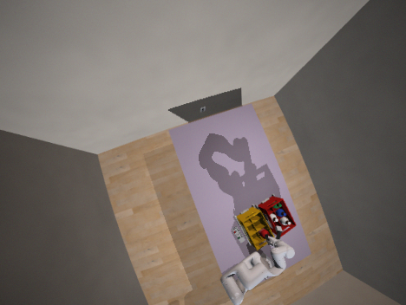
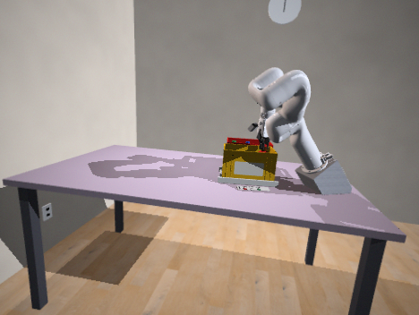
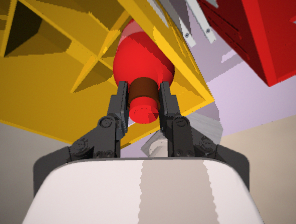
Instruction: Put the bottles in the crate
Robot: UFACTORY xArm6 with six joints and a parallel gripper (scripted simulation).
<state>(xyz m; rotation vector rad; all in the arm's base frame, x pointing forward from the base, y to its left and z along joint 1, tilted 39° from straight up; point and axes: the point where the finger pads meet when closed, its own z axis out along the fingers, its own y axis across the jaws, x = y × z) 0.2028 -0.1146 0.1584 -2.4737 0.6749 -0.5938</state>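
My hand is 60 mm short of the yellow crate, 70 mm to the right of it and 100 mm above it. From my hand the other things lie so: red crate: 130 mm ahead, 140 mm to the right, 100 mm below; blue-label bottle: 150 mm ahead, 190 mm to the right, 100 mm below; white bottle: 60 mm ahead, 220 mm to the right, 100 mm below.
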